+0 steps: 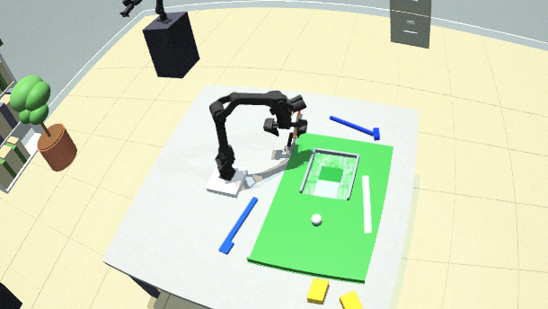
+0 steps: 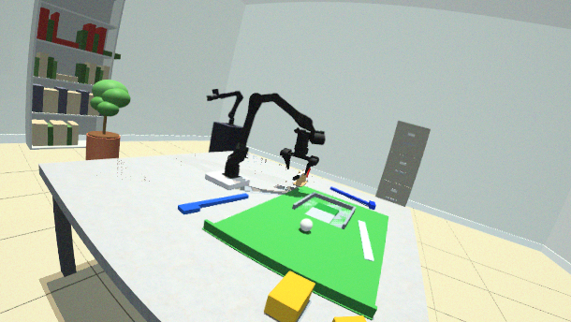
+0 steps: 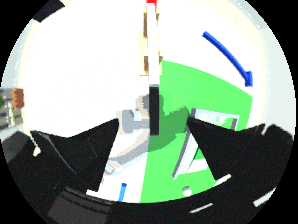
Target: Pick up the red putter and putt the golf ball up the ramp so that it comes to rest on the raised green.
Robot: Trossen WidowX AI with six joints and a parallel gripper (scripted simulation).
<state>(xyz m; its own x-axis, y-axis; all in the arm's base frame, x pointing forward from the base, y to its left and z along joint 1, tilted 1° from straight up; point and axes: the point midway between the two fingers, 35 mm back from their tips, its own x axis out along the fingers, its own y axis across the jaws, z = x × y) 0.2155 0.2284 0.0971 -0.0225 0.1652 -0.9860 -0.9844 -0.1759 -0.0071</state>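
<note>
Right now the red putter is 120 mm to the left of my gripper tip, 30 mm below it and 20 mm behind it. Round my gripper tip: blue putter 270 mm ahead, 220 mm to the left, 80 mm below; then white golf ball 350 mm to the right, 250 mm ahead, 70 mm below; then green mat 270 mm ahead, 230 mm to the right, 90 mm below.
</note>
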